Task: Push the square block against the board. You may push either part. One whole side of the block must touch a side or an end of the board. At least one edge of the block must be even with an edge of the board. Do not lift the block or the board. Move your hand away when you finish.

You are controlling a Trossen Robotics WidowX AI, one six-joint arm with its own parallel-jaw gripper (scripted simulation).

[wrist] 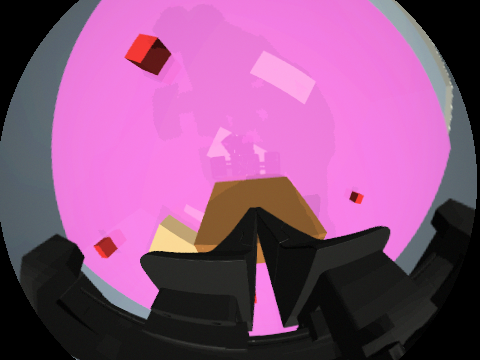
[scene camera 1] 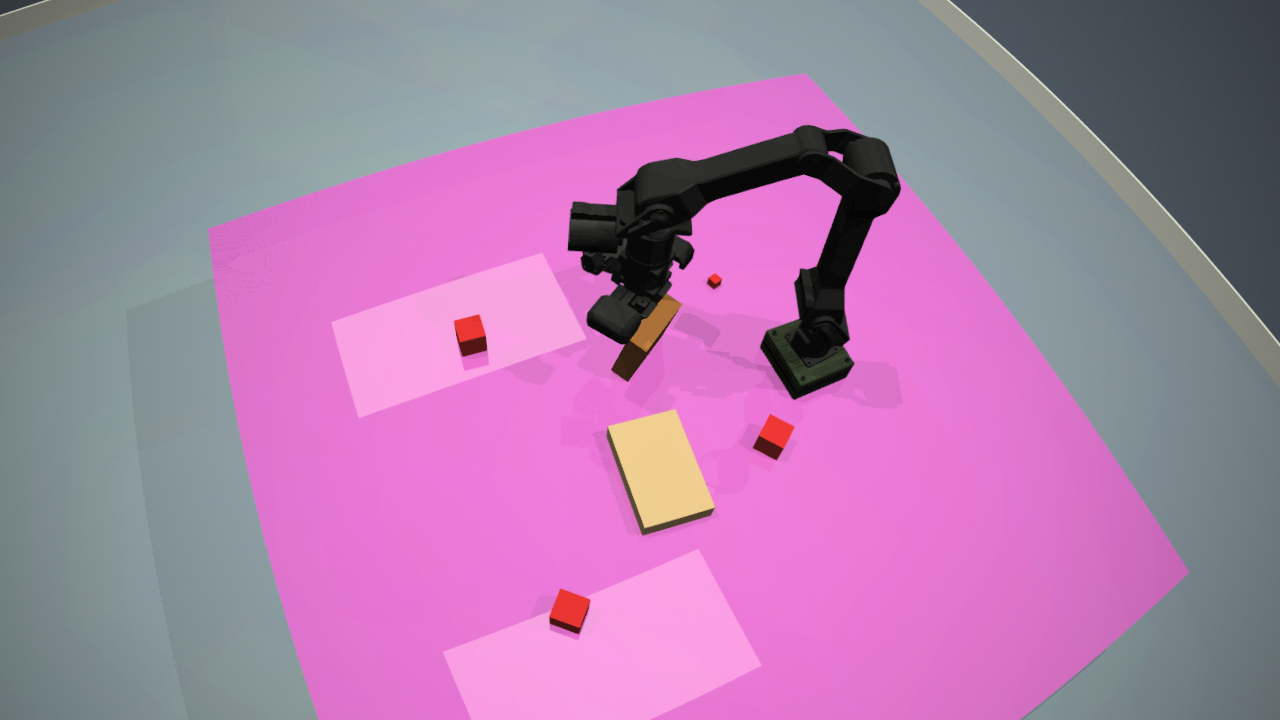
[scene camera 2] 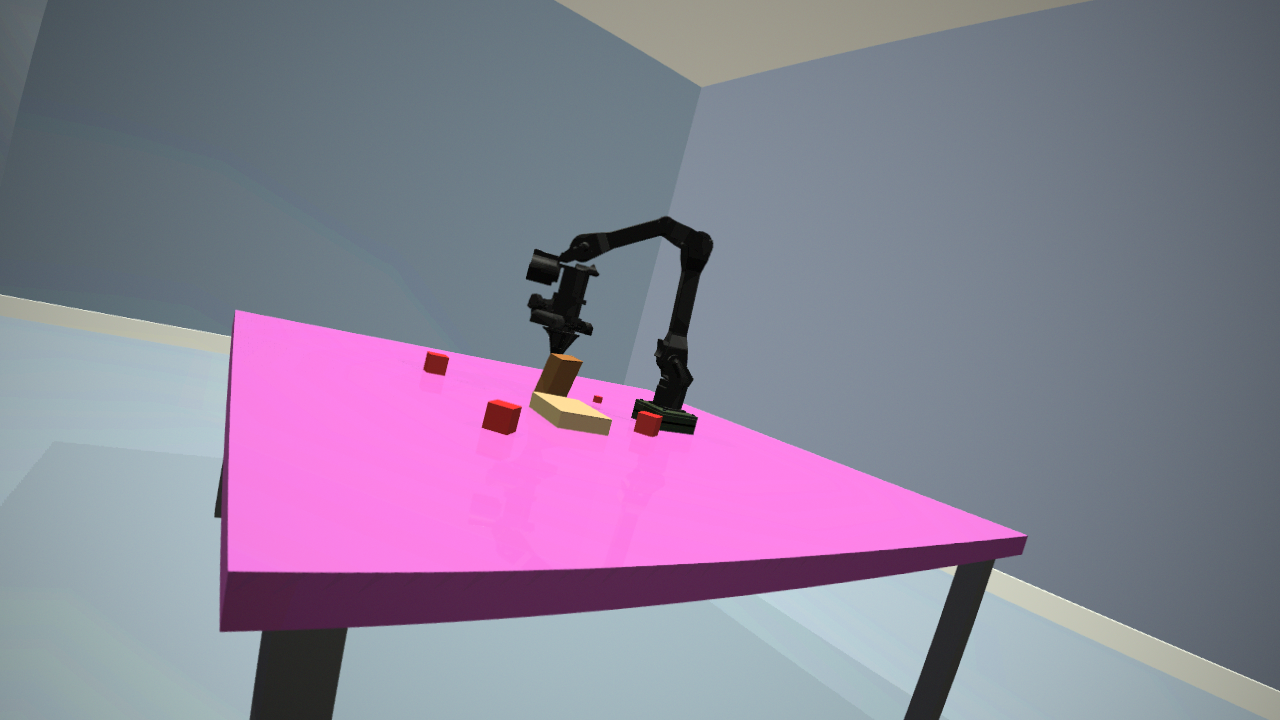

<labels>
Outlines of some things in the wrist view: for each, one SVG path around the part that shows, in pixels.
The gripper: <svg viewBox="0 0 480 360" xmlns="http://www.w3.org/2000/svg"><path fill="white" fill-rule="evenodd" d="M476 209L449 199L440 205L431 219L437 232L411 275L405 275L407 272L384 253L391 228L376 225L321 240L297 231L264 208L249 208L236 228L212 251L152 251L140 257L141 267L159 289L147 319L109 303L80 271L85 256L77 243L64 236L51 236L23 256L19 283L48 331L77 360L333 360L343 355L348 356L347 360L399 360L420 339L447 300L467 253ZM257 235L283 328L299 325L295 331L248 335L253 332Z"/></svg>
A square block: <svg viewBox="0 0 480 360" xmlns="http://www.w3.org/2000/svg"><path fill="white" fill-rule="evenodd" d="M257 235L257 264L265 263L263 249L261 249L259 243L259 235ZM327 231L321 225L320 220L317 220L317 216L312 212L313 209L309 208L307 201L303 199L303 195L297 192L295 185L289 181L288 176L216 181L215 185L213 185L211 196L209 196L209 203L207 208L205 208L203 219L201 219L195 243L193 244L195 244L197 252L212 251L224 240L225 236L232 232L233 228L236 228L236 225L243 219L249 208L264 208L265 211L272 213L273 216L279 217L285 224L288 223L291 227L296 228L297 231L308 233L308 236L316 237L316 239L324 240Z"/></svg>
A board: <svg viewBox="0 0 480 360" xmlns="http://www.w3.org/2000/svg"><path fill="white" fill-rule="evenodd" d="M148 253L152 251L197 252L195 244L193 244L195 243L197 232L181 223L181 221L176 220L176 217L168 215L167 219L164 219L159 224Z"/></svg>
</labels>
